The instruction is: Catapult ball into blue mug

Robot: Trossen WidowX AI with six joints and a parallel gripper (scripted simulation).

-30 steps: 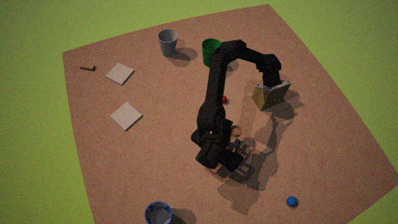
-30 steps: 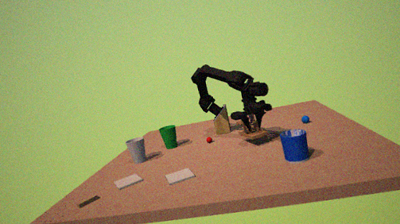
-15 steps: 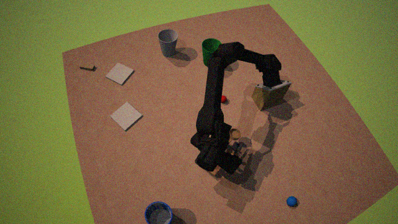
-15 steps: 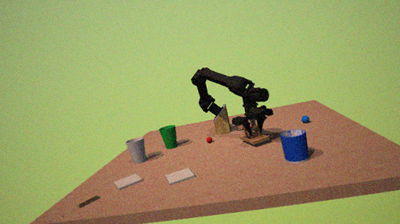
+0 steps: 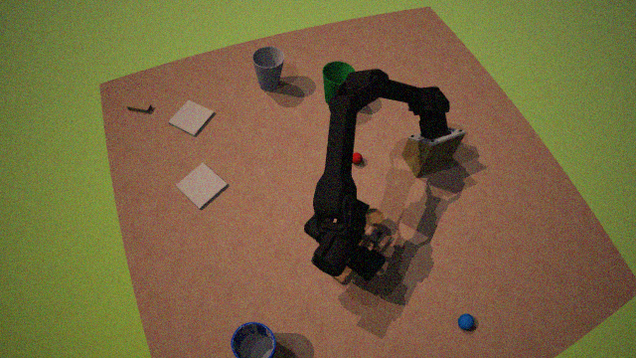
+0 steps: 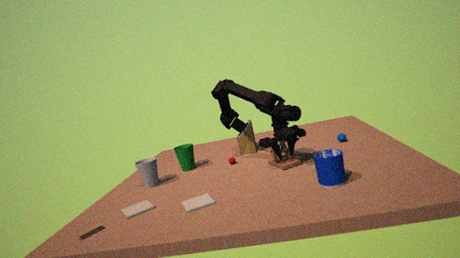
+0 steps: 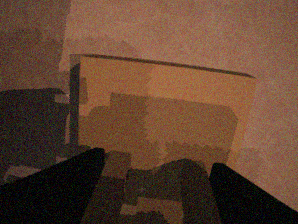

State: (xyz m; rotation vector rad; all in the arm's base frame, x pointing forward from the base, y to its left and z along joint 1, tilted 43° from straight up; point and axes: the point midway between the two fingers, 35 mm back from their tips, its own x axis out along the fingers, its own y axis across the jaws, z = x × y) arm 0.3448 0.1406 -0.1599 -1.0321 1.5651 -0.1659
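My gripper tip is now 150 mm past the red ball, 260 mm to the left of it and 20 mm above it. Round my gripper tip: blue mug 250 mm ahead, 150 mm to the left; then blue ball 230 mm behind, 250 mm to the left, 10 mm below; then wooden catapult 60 mm behind, 30 mm to the right, 20 mm above.
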